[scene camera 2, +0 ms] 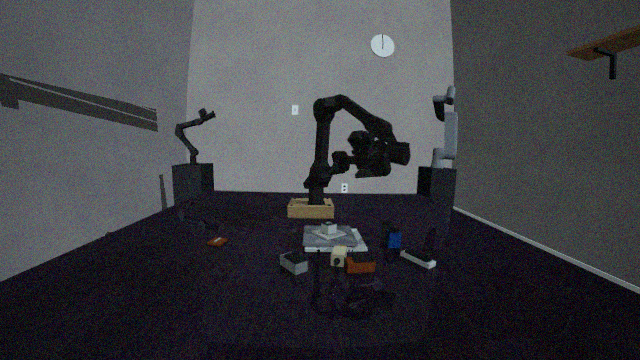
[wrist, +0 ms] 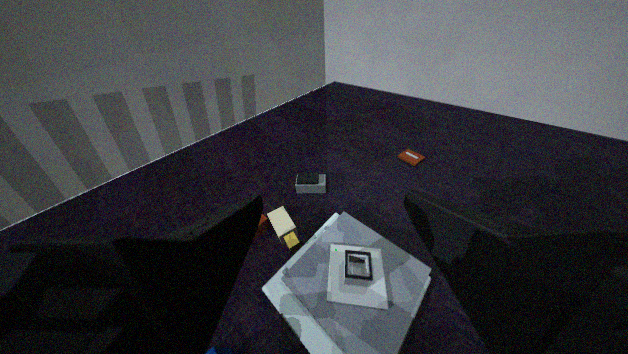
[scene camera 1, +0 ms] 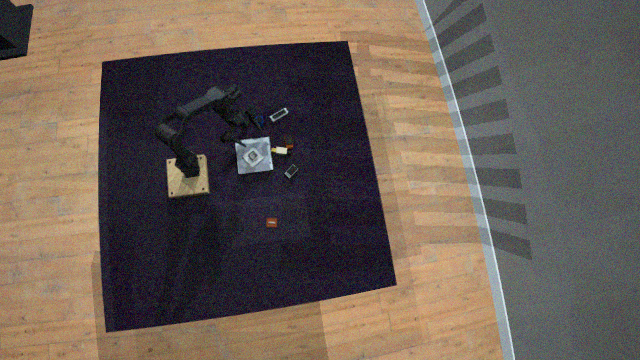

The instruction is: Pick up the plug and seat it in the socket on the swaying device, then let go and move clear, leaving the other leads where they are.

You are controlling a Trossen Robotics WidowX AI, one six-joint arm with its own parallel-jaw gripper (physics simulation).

My gripper (scene camera 2: 341, 175) is open and holds nothing. Also in view: a plug (wrist: 283, 225).
